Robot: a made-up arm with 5 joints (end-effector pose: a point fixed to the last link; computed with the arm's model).
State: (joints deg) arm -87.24 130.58 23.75 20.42 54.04
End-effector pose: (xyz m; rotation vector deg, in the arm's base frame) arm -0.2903 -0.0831 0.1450 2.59 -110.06 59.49
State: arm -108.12 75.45 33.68 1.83 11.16
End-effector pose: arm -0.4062 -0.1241 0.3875 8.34 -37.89 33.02
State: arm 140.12 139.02 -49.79 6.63 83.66
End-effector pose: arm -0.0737 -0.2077 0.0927 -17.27 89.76 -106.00
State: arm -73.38 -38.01 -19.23 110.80 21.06
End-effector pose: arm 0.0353 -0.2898 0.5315 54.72 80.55 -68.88
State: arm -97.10 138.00 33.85 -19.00 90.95
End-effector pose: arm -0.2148 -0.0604 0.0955 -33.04 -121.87 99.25
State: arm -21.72 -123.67 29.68 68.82 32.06
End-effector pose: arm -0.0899 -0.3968 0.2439 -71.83 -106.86 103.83
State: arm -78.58 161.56 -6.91 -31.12 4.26
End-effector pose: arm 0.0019 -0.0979 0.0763 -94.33 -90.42 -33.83
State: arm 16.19 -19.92 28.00 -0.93 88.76
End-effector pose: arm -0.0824 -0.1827 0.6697 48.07 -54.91 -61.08
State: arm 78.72 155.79 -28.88 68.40 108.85
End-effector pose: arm -0.0544 -0.0861 0.1303 -90.64 -8.39 2.04
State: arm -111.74 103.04 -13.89 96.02 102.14
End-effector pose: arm -0.3040 -0.2966 0.3120 103.24 -98.34 70.48
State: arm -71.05 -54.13 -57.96 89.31 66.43
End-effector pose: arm 0.1212 -0.2211 0.4793 73.90 75.34 -24.03
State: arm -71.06 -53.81 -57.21 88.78 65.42
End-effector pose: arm 0.1205 -0.2209 0.4814 73.42 75.68 -23.74
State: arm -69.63 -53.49 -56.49 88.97 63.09
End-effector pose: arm 0.1177 -0.2274 0.4819 72.96 76.36 -24.82
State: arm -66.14 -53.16 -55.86 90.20 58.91
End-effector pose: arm 0.1111 -0.2431 0.4803 72.71 77.63 -27.85
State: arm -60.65 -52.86 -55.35 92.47 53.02
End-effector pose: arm 0.0988 -0.2674 0.4764 73.03 79.63 -32.78
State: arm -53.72 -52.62 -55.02 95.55 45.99
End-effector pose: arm 0.0794 -0.2963 0.4705 74.29 82.39 -38.97
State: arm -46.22 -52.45 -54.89 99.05 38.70
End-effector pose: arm 0.0537 -0.3247 0.4635 76.69 85.64 -45.43
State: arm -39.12 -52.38 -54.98 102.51 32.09
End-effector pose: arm 0.0253 -0.3481 0.4565 79.96 88.88 -51.14
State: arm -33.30 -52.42 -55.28 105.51 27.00
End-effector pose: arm -0.0006 -0.3642 0.4504 83.42 91.54 -55.47
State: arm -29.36 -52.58 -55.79 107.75 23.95
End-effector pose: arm -0.0191 -0.3736 0.4455 86.19 93.21 -58.22
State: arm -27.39 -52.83 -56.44 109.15 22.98
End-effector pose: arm -0.0283 -0.3781 0.4420 87.79 93.79 -59.65
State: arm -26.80 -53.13 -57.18 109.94 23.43
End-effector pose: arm -0.0306 -0.3798 0.4396 88.41 93.61 -60.23
